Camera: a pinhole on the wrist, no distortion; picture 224 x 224 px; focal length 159.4 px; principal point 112.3 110.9 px. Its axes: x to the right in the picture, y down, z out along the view. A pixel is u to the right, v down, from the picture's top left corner.
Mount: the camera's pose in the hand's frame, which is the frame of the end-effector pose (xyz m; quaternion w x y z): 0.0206 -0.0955 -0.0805 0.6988 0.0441 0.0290 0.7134
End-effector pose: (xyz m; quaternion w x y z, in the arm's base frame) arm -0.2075 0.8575 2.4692 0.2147 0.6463 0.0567 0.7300
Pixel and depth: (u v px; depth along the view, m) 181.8 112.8 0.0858
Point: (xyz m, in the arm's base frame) -0.1895 0.9211 2.4740
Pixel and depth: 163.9 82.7 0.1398
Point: -0.1440 0.9165 2.5133
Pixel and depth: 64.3 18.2 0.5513
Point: 0.2446 1.1676 2.8091
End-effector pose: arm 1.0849 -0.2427 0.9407 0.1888 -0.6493 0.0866 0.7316
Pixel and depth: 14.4 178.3 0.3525
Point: 0.9602 0.1419 1.1041
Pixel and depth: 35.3 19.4 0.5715
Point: 0.7850 0.3347 0.6445
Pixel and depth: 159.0 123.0 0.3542
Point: 0.8283 -0.1355 0.9519
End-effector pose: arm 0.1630 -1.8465 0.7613 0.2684 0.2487 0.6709 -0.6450
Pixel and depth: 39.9 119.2 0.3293
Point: -0.0284 -2.1033 0.9123
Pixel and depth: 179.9 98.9 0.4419
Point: 0.1639 -2.2033 0.6263
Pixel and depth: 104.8 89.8 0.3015
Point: 0.0261 -2.0674 0.7778
